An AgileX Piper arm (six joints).
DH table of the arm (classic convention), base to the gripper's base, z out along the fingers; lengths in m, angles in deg. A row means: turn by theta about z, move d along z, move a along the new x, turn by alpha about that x. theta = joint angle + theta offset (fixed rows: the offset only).
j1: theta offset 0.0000, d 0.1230, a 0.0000, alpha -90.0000
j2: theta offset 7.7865, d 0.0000, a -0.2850, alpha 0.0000
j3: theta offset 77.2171, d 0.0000, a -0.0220, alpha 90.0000
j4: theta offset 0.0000, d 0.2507, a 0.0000, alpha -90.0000
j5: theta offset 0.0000, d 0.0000, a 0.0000, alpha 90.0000
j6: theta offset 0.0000, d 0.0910, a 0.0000, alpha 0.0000
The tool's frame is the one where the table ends.
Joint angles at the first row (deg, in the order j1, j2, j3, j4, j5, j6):
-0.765 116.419 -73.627 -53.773 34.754 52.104
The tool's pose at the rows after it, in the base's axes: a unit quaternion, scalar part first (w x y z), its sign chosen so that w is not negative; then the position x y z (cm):
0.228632 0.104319 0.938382 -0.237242 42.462 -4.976 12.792
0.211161 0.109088 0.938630 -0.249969 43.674 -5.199 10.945
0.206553 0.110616 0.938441 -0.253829 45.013 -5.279 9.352
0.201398 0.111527 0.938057 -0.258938 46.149 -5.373 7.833
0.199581 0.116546 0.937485 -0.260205 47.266 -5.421 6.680
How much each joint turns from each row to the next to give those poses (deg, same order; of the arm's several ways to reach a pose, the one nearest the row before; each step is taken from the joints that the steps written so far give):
0.045 5.669 -3.945 0.064 2.519 0.212
0.000 4.697 -4.003 -0.001 2.070 0.049
0.000 4.289 -4.174 0.000 0.637 0.000
0.000 3.955 -3.947 -0.001 0.817 -0.164
0.000 3.467 -4.168 0.746 0.844 -0.467

